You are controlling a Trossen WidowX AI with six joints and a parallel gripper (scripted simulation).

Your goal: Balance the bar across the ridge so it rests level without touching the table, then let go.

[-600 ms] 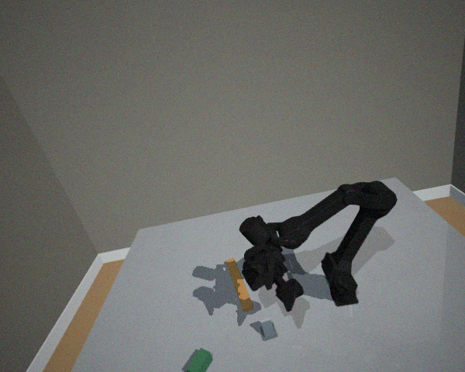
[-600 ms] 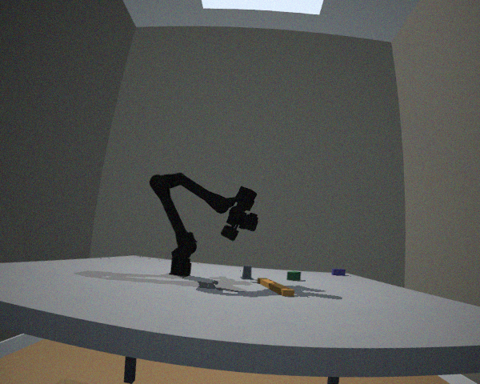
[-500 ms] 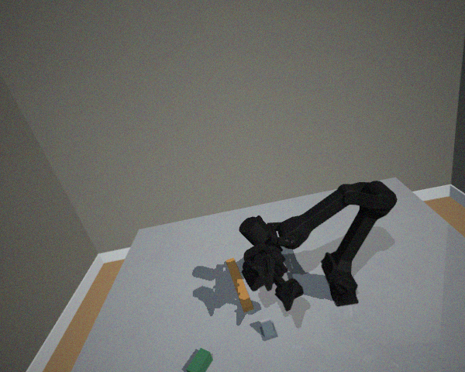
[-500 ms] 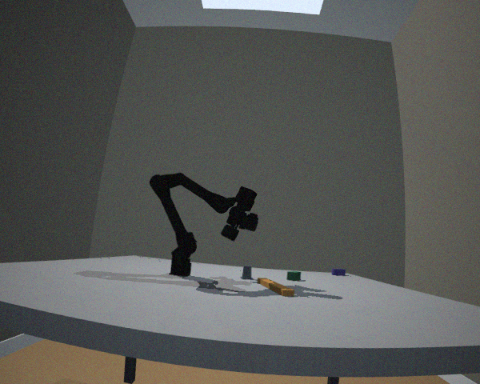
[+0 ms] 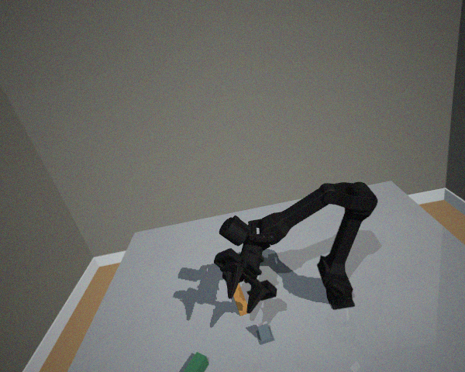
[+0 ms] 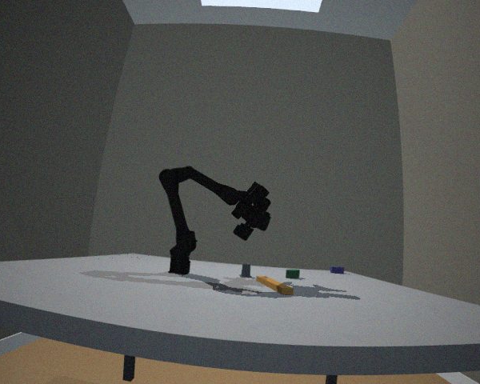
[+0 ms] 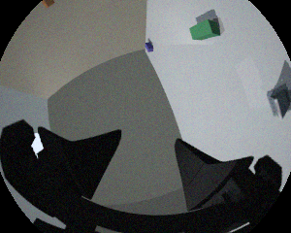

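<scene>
Right now my gripper tip is 290 mm to the left of the orange bar, 210 mm above it and 50 mm short of it. The rest, counted from my gripper tip: green block (200 mm below, 160 mm ahead, 10 mm to the right); then purple block (470 mm ahead, 340 mm to the left, 200 mm below).
</scene>
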